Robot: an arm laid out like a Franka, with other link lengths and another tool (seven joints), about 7 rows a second.
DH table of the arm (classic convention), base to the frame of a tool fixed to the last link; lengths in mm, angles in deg. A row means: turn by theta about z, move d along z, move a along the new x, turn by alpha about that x. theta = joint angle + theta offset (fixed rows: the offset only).
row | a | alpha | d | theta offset
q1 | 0 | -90 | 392.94 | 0
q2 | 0 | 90 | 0 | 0
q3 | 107.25 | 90 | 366.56 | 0
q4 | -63.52 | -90 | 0 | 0
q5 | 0 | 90 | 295.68 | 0
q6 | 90.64 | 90 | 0 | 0
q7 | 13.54 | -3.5 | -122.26 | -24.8
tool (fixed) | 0 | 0 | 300.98 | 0
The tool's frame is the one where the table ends.
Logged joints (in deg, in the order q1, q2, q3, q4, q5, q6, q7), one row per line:
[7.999 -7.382 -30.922 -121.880 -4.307 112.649 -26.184]
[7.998 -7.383 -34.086 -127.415 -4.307 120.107 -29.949]
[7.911 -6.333 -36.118 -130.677 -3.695 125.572 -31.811]
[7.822 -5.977 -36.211 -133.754 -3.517 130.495 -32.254]
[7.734 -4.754 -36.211 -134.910 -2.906 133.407 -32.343]
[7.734 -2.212 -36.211 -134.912 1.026 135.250 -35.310]
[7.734 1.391 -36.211 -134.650 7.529 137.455 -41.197]
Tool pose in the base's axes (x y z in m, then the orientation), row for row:
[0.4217 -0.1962 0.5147 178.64 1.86 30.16]
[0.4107 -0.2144 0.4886 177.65 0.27 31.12]
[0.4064 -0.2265 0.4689 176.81 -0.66 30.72]
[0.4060 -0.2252 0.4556 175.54 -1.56 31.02]
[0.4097 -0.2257 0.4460 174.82 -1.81 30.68]
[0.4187 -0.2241 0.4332 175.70 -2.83 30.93]
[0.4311 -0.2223 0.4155 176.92 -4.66 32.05]
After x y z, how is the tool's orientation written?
As angles about the fixed x, y, z axes (roll, pitch, yaw), in degrees.
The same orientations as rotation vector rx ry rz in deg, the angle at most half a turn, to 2 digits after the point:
[172.04 46.39 -2.24]
[171.15 47.67 0.57]
[170.77 46.88 2.29]
[169.68 46.99 4.14]
[169.20 46.29 4.77]
[170.16 46.91 5.97]
[171.27 48.99 8.29]

